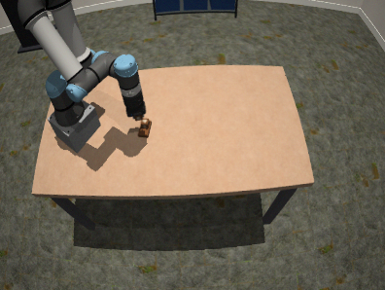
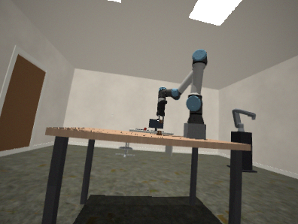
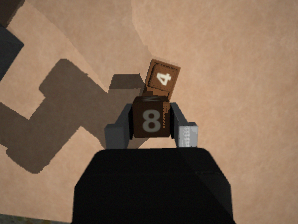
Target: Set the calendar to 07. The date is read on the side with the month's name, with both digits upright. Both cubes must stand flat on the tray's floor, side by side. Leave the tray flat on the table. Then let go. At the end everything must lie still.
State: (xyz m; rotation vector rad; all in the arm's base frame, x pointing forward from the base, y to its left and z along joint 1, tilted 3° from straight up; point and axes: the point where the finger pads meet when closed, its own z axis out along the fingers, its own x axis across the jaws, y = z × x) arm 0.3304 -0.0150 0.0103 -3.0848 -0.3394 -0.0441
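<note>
My gripper is now 10 mm short of the brown calendar tray, 10 mm to the right of it and 130 mm above it.
</note>
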